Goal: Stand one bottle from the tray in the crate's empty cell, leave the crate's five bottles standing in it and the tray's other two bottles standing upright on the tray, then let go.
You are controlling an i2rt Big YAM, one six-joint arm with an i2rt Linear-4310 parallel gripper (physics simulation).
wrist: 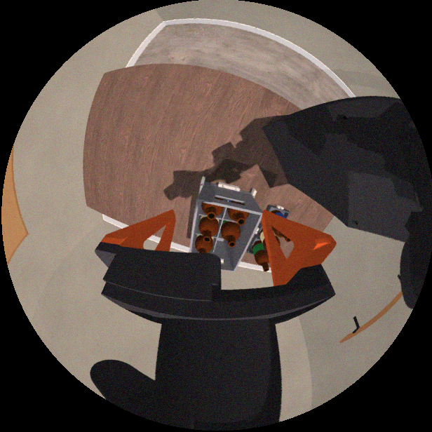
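Observation:
The grey crate [248,235] stands below the gripper in the wrist view, near the middle. Several brown bottles stand in it, among them one bottle [208,226] on the left and one bottle [231,232] on the right. Its lower right cell looks empty. The tray [271,207] is right of the crate, partly hidden by the right finger. On it a green-banded bottle [259,248] shows left of the finger, and part of a blue-banded bottle [279,214] shows above it. My gripper [218,214] is open and empty, high above the crate, with its fingers appearing either side of it.
The brown wooden table [135,135] extends left of and above the crate. The dark arm [345,160] fills the upper right, and its shadow falls on the table. A pale-edged grey wooden surface [215,47] lies beyond the table.

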